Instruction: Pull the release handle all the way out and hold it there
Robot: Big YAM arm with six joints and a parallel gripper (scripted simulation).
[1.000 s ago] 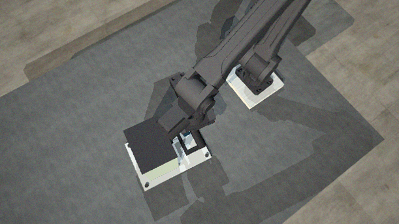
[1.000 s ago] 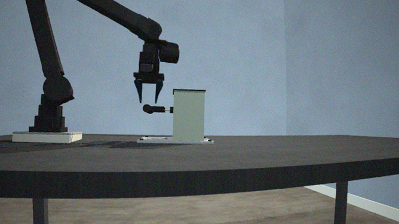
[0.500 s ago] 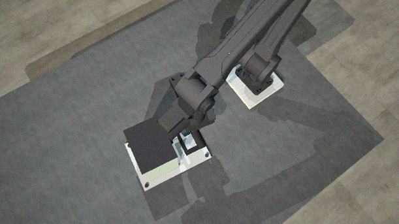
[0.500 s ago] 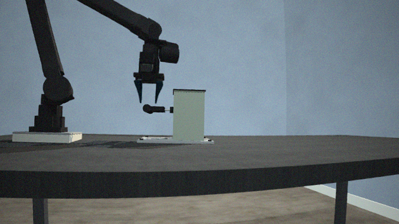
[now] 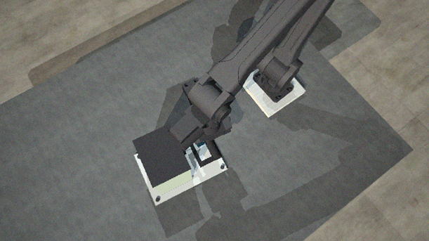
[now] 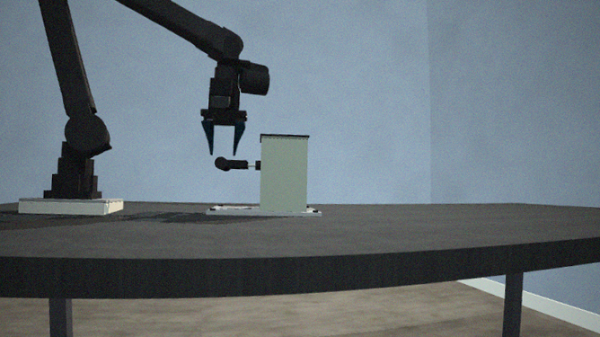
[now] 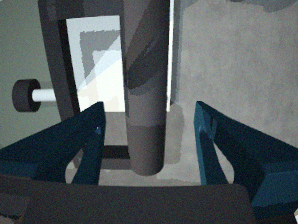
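Right now the release handle is 6 cm ahead of my hand, 1 cm to the right of it and 3 cm below it.
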